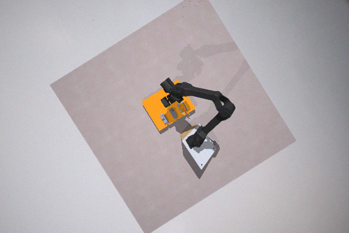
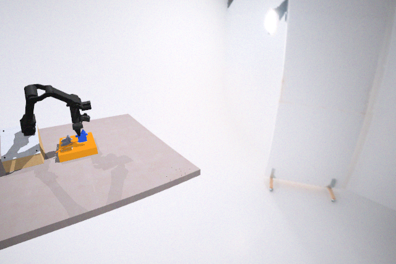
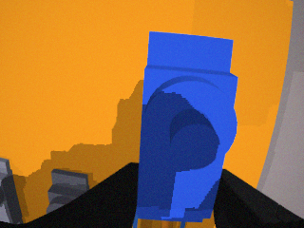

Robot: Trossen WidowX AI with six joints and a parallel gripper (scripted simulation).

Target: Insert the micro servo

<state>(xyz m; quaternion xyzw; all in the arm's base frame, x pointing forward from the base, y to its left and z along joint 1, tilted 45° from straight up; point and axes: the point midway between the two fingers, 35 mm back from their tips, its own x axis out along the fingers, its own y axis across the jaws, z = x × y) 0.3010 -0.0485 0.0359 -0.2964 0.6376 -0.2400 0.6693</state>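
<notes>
My gripper tip is 10 mm short of the orange robot deck, 70 mm to the right of it and 100 mm above it.
</notes>
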